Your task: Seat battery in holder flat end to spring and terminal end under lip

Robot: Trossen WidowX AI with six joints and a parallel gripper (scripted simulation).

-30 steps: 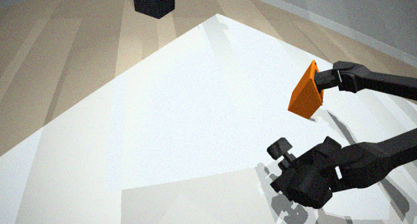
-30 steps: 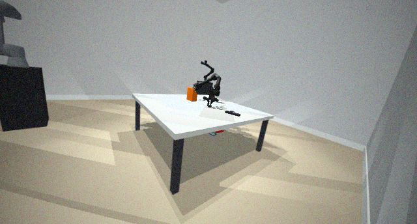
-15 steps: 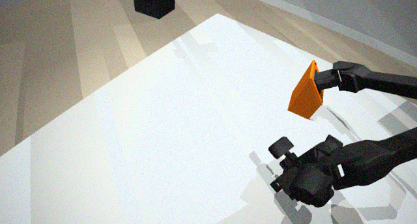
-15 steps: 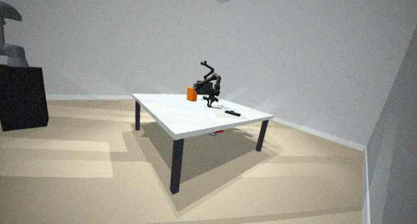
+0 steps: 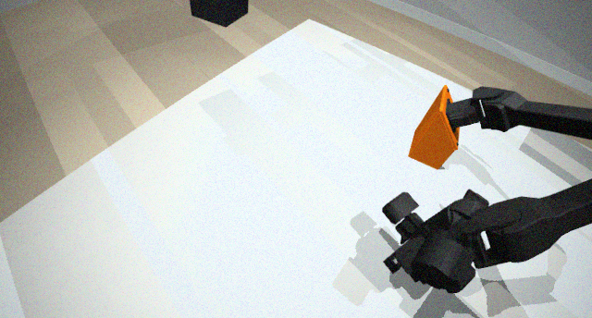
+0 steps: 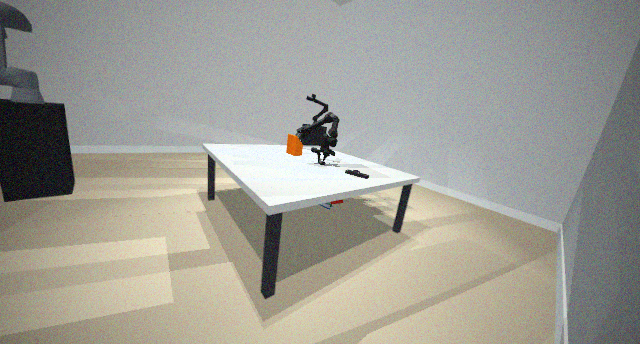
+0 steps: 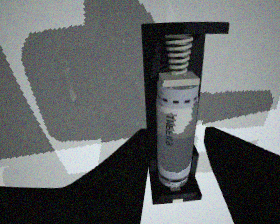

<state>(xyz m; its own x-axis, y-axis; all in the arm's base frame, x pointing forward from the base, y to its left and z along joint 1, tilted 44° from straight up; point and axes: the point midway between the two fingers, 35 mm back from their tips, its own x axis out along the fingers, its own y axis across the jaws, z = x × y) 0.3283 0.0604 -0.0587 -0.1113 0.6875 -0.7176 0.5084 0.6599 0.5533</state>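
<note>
Now: gripper tip right at the battery. Also, from my gripper tip: black remote control: 340 mm ahead, 10 mm to the left.
</note>
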